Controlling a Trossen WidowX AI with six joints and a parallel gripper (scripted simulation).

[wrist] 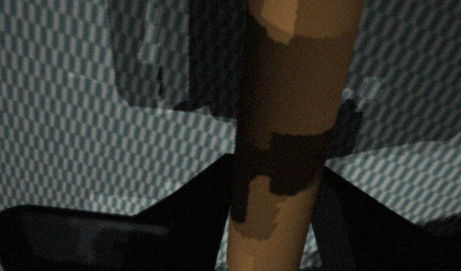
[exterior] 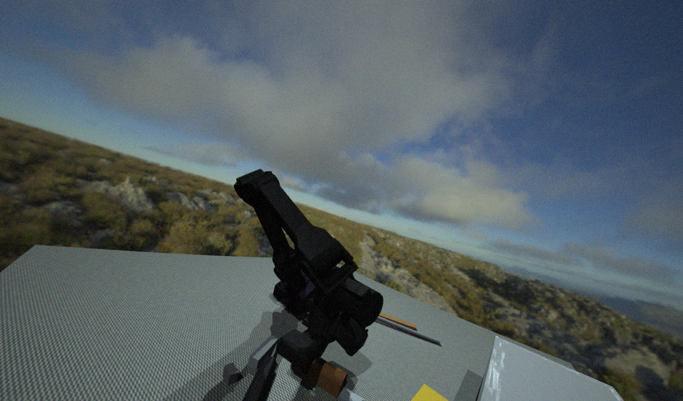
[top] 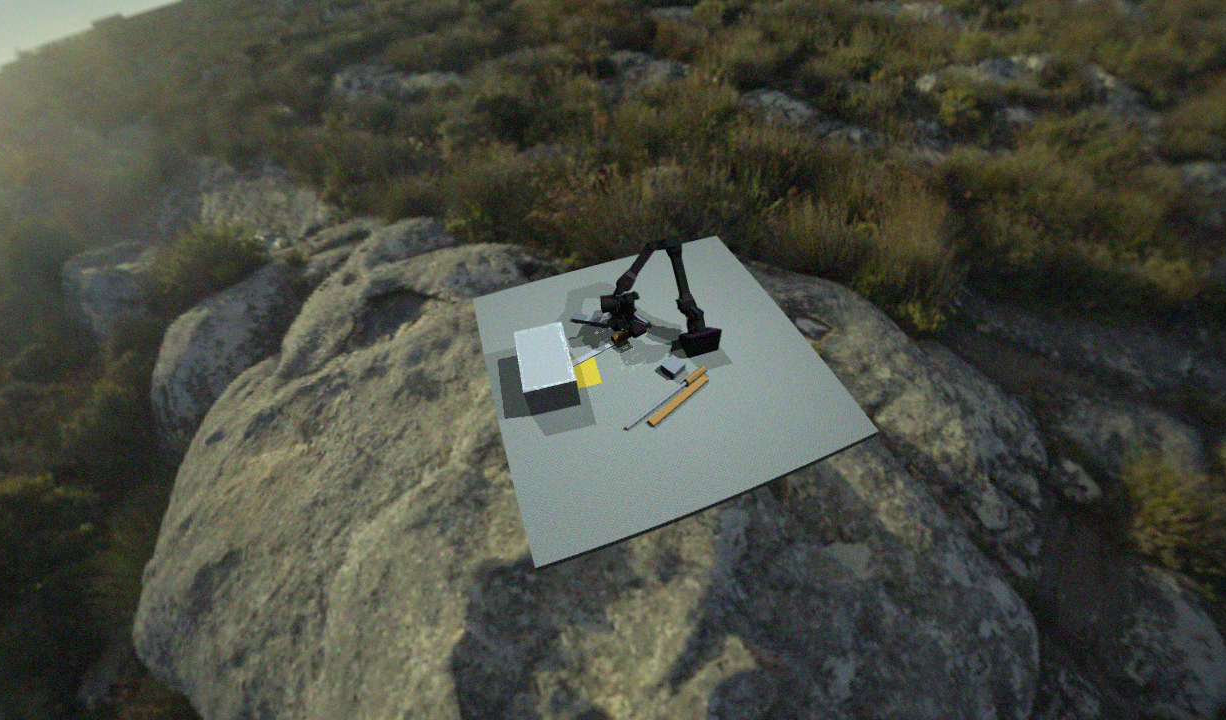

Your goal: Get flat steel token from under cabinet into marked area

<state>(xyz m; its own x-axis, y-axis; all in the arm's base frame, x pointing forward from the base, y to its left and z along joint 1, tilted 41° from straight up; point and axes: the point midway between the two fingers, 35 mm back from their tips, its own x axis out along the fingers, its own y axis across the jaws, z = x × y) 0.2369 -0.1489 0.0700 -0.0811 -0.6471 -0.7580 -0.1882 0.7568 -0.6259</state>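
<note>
My gripper tip is 9 cm past the grey bar and 5 cm to the left of it. From my gripper tip the other things lie so: grey block (24 cm to the left, 8 cm behind, 1 cm above); then small grey cube (13 cm to the right, 7 cm behind); then wooden stick (39 cm to the left, 4 cm behind).
</note>
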